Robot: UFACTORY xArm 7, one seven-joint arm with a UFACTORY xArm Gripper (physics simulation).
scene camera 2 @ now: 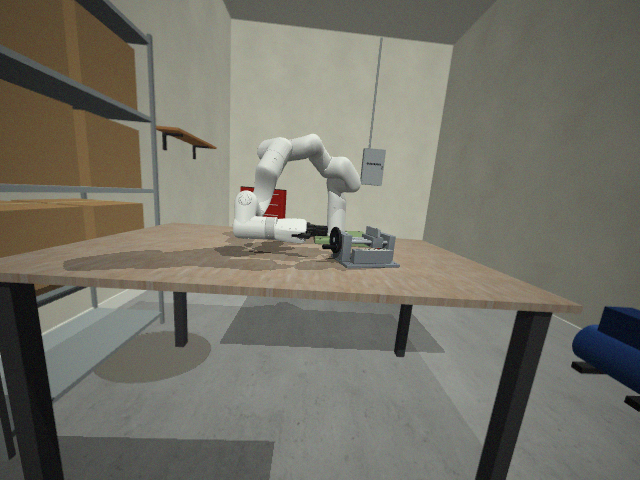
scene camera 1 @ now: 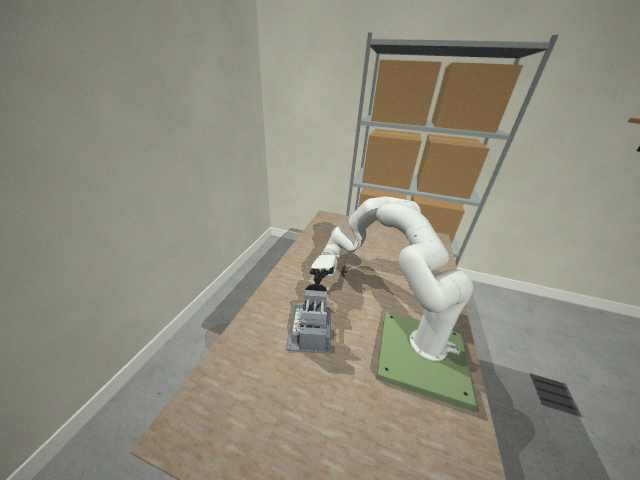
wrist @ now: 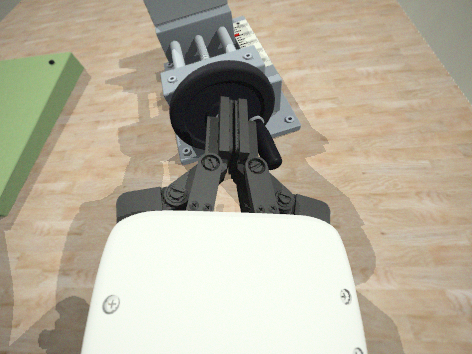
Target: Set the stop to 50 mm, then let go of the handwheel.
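Seen in the pictures: gripper, fingertip midpoint: (scene camera 2: 327,231) (scene camera 1: 316,281) (wrist: 230,113); arm's base, origin of the base link: (scene camera 1: 427,345).
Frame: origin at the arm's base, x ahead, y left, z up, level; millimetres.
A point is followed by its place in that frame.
Observation:
The grey stop device (scene camera 1: 313,339) {x 370, y 170, z 47 mm} (scene camera 2: 371,256) {x 475, y 91, z 10 mm} stands on the table. Its stop block (scene camera 1: 313,316) {x 396, y 110, z 83 mm} (scene camera 2: 376,240) {x 438, y 111, z 59 mm} sits on the rods. The scale strip (wrist: 252,42) {x 462, y 102, z 31 mm} has a red mark near its far visible end; its numbers are too small to read. The black handwheel (scene camera 1: 315,287) {x 443, y -25, z 83 mm} (scene camera 2: 336,240) {x 459, y -29, z 52 mm} (wrist: 184,102) {x 417, y -44, z 77 mm} faces my gripper (scene camera 1: 317,281) {x 453, y -61, z 81 mm} (scene camera 2: 326,230) {x 453, y -61, z 81 mm} (wrist: 230,113) {x 453, y -61, z 81 mm}. My gripper is shut and empty, its fingertips in front of the wheel's middle and hiding its hub. The wheel's black handle (scene camera 2: 327,246) {x 485, y -58, z 34 mm} (wrist: 269,149) {x 479, y -62, z 40 mm} sticks out to the right of the fingers in the wrist view, outside them.
The green base plate (scene camera 1: 398,356) {x 94, y 88, z 2 mm} (wrist: 30,95) {x 120, y 78, z 1 mm} under the arm lies to the side of the device. Behind the table (scene camera 1: 248,413) {x 464, y 410, z -25 mm} (scene camera 2: 206,279) {x 700, y -353, z -25 mm}, a shelf rack (scene camera 1: 434,126) (scene camera 2: 152,103) holds brown boxes (scene camera 1: 408,93).

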